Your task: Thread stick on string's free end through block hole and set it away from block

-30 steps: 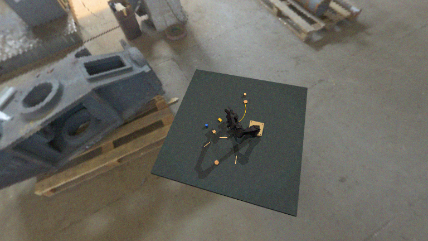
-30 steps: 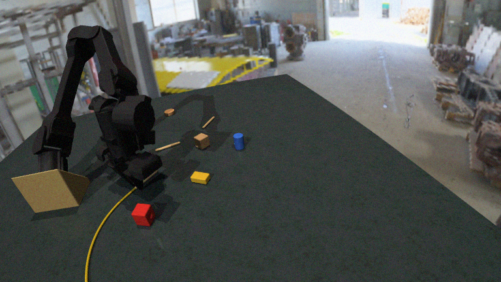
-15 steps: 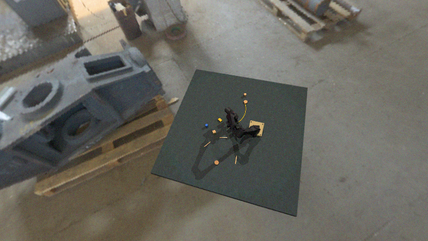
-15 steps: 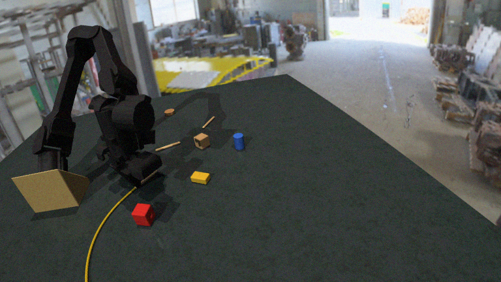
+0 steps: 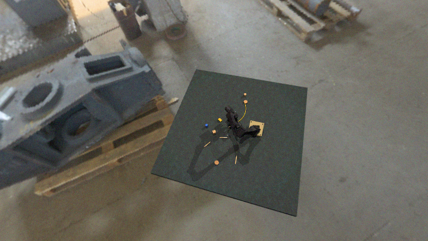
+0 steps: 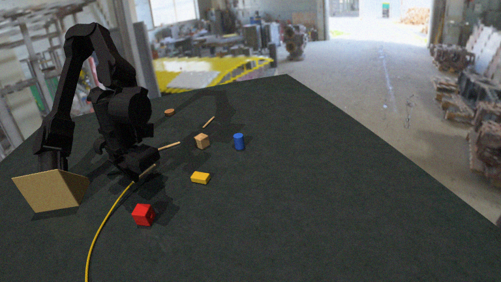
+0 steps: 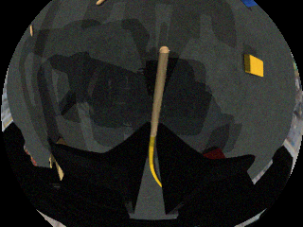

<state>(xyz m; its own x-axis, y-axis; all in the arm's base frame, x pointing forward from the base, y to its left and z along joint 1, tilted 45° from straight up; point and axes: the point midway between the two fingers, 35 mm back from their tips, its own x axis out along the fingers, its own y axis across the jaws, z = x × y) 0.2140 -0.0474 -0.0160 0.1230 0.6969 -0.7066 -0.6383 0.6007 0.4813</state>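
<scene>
The red block lies 2 cm ahead of my gripper tip and 11 cm to the right of it. The rest, counted from my gripper tip: thin wooden stick: 1 cm ahead, 1 cm to the left; tan wooden cube: 19 cm ahead, 11 cm to the left; yellow block: 15 cm ahead, 4 cm to the right, 1 cm below.
</scene>
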